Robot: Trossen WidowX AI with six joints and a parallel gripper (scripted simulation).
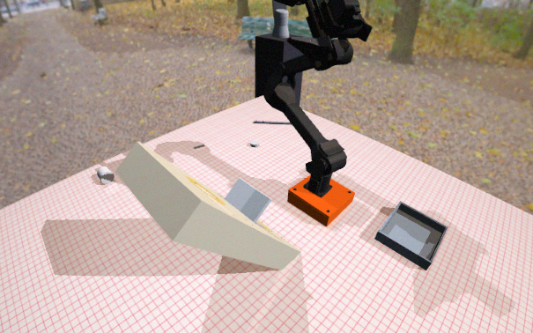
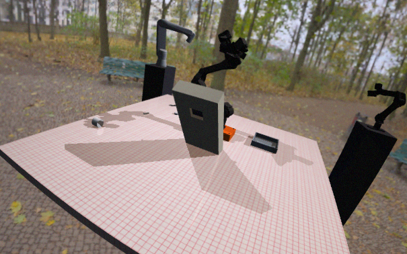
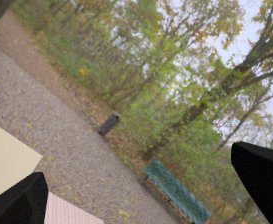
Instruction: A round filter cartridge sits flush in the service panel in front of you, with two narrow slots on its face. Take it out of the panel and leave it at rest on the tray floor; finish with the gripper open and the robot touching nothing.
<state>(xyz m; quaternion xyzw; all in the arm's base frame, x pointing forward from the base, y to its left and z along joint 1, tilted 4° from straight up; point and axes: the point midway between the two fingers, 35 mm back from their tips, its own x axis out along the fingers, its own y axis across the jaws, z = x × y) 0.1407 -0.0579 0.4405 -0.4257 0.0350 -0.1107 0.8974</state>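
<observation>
The white round filter cartridge is 250 mm below my gripper tip, 230 mm ahead of it and 20 mm to the left of it. Round my gripper tip: cream service panel 320 mm below, 180 mm ahead, 30 mm to the left; then dark tray 490 mm below, 330 mm to the left, 190 mm behind.
</observation>
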